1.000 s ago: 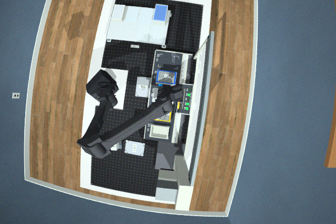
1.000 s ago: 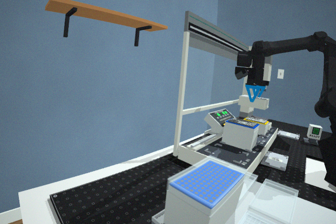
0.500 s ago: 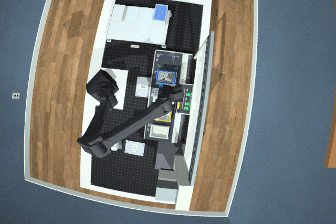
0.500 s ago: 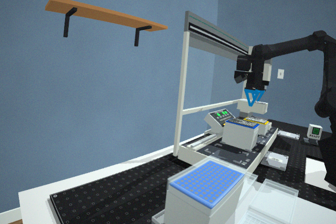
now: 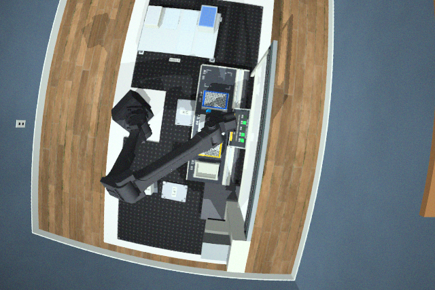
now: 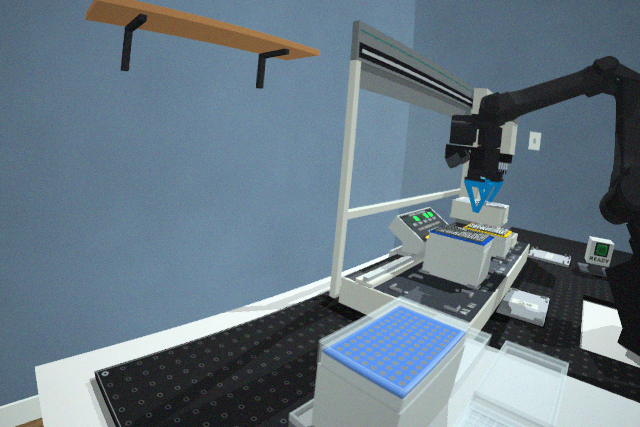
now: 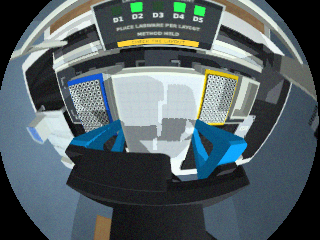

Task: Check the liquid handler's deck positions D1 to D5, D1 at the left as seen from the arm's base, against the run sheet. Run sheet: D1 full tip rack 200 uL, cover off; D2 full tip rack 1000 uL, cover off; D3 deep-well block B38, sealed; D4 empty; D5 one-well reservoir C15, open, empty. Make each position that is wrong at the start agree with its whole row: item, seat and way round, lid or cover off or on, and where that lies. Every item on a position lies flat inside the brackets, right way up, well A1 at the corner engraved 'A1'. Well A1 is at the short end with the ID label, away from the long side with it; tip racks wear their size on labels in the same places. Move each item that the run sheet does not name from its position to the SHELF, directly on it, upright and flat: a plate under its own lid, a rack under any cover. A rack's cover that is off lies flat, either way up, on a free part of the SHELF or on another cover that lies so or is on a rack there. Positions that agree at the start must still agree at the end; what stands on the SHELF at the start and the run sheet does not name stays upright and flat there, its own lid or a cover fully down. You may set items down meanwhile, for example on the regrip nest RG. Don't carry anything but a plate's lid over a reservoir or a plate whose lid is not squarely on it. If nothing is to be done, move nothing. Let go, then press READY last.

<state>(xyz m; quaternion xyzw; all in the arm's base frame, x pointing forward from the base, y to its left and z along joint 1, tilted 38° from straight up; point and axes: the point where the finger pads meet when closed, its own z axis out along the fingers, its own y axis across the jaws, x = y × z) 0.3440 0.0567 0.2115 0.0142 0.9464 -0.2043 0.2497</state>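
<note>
My gripper is now 10 mm short of the blue-rimmed tip rack, 120 mm to the right of it and 70 mm above it. Also, from my hand: regrip nest (150 mm behind, 70 mm to the left, 190 mm below); then yellow-rimmed tip rack (30 mm behind, 130 mm to the right, 100 mm below); then white deep-well block (10 mm below).
</note>
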